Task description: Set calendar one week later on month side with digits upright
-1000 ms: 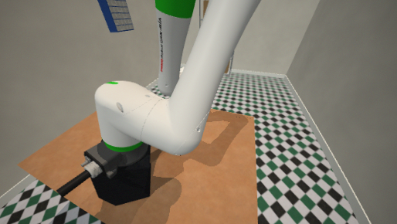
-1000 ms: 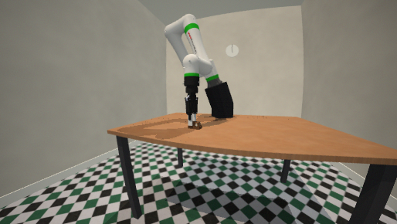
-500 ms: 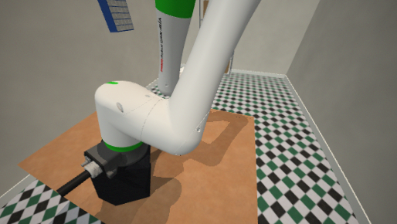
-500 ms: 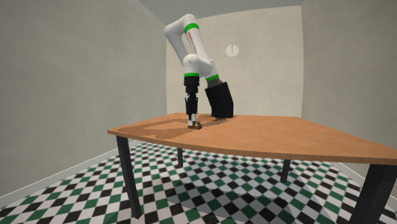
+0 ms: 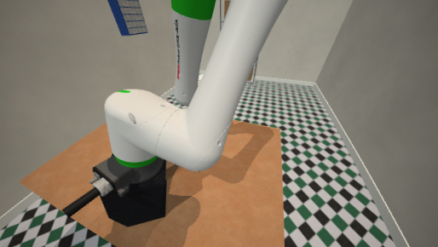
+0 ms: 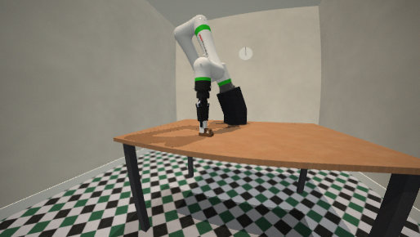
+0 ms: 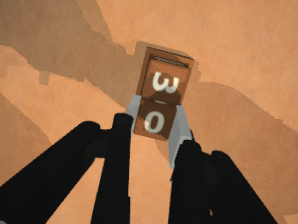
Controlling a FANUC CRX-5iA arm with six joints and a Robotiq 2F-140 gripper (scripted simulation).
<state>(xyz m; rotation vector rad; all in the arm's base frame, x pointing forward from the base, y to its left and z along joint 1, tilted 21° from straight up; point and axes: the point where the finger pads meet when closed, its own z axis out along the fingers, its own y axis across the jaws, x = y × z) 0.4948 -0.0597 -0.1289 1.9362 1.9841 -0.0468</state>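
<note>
My gripper is now 30 mm above the brown cube. The rest, counted from my hand: brown calendar tray (40 mm below, 20 mm to the left).
</note>
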